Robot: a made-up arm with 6 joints. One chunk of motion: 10 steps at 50 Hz.
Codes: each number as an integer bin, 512 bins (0 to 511) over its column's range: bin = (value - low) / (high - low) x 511, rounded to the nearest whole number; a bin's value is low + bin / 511 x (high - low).
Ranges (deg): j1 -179.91..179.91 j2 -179.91..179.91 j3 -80..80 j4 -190.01..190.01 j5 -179.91..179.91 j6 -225.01..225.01
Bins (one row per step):
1: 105 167 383 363 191 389
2: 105 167 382 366 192 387
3: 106 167 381 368 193 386
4: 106 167 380 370 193 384
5: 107 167 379 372 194 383
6: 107 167 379 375 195 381
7: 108 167 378 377 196 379
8: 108 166 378 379 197 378
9: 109 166 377 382 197 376
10: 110 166 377 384 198 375
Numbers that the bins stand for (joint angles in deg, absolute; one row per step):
1: -105.97 -62.32 39.92 79.95 -45.42 117.57
2: -105.97 -62.32 39.61 82.18 -44.71 115.81
3: -105.27 -62.32 39.30 83.66 -44.01 114.93
4: -105.27 -62.32 38.98 85.15 -44.01 113.17
5: -104.57 -62.32 38.67 86.64 -43.31 112.28
6: -104.57 -62.32 38.67 88.87 -42.60 110.52
7: -103.86 -62.32 38.36 90.36 -41.90 108.76
8: -103.86 -63.02 38.36 91.84 -41.19 107.88
9: -103.16 -63.02 38.04 94.08 -41.19 106.12
10: -102.45 -63.02 38.04 95.56 -40.49 105.24

